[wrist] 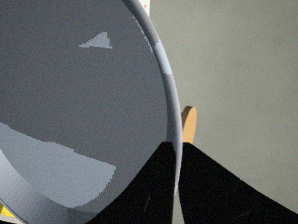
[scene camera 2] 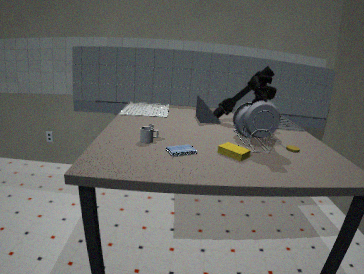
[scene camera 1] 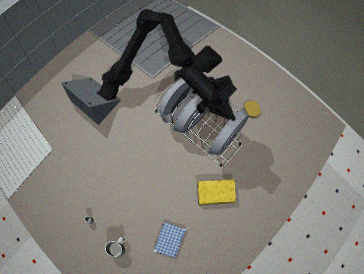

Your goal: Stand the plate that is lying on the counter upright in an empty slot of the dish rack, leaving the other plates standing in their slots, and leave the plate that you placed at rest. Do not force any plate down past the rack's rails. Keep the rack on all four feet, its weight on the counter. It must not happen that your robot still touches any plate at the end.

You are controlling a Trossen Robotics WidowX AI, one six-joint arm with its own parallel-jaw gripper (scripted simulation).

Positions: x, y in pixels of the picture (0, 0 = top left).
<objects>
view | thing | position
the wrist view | my gripper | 174, 152
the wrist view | grey plate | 94, 97
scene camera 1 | my gripper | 234, 120
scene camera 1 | grey plate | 232, 128
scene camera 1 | grey plate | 179, 91
</objects>
